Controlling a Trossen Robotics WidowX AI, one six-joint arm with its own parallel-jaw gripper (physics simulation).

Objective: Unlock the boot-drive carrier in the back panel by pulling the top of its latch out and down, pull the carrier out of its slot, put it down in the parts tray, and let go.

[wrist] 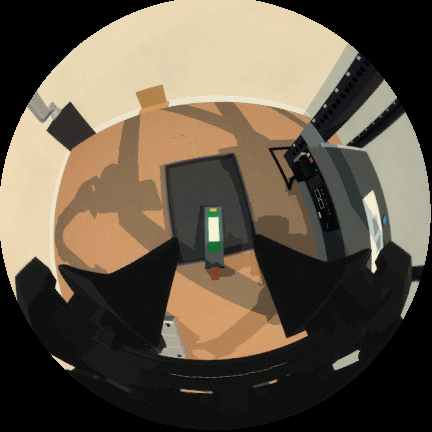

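The boot-drive carrier [214, 245], a narrow grey piece with a green board, a white label and a red latch at its near end, lies in the dark parts tray [195, 182]. Its near end crosses the tray's near rim, and the red latch sticks out beyond it. My gripper [215, 241] is open, with one black finger on each side of the carrier in the view and apart from it. The chassis back panel [320, 201] stands at the right, with ports and small lights. The carrier's slot cannot be made out.
Black rack rails [345, 95] rise at the upper right, above the grey chassis [352, 175]. A black wire-like frame [279, 149] sticks out beside the panel. A light metal piece [173, 338] lies near the left finger. A cardboard box [151, 97] stands at the back.
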